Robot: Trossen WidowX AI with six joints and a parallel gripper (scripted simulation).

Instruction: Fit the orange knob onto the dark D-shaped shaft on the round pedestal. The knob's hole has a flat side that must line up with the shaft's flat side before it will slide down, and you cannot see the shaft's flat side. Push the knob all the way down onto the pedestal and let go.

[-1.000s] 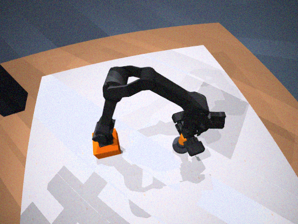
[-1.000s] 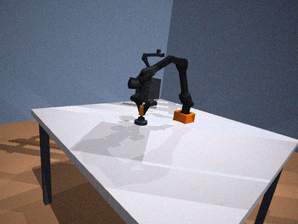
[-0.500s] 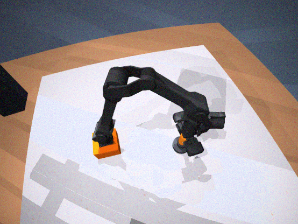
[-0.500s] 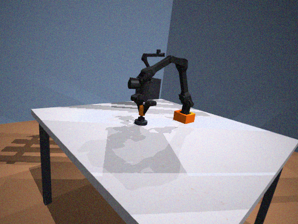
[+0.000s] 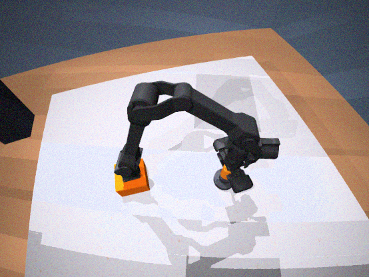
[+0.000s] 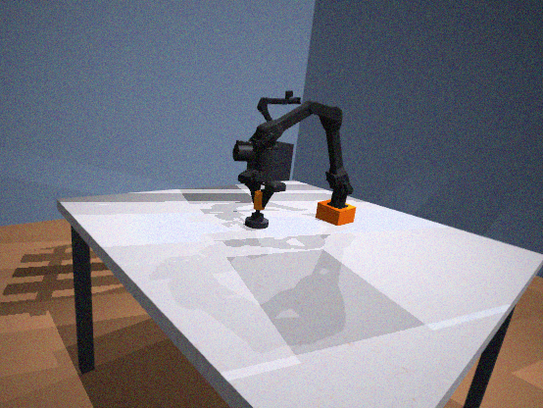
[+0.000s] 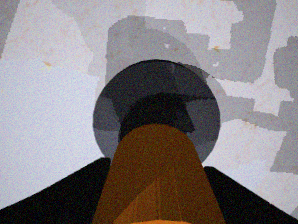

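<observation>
My gripper tip is now 40 mm above the dark round pedestal. Round my gripper tip: orange knob: 20 mm above.
</observation>
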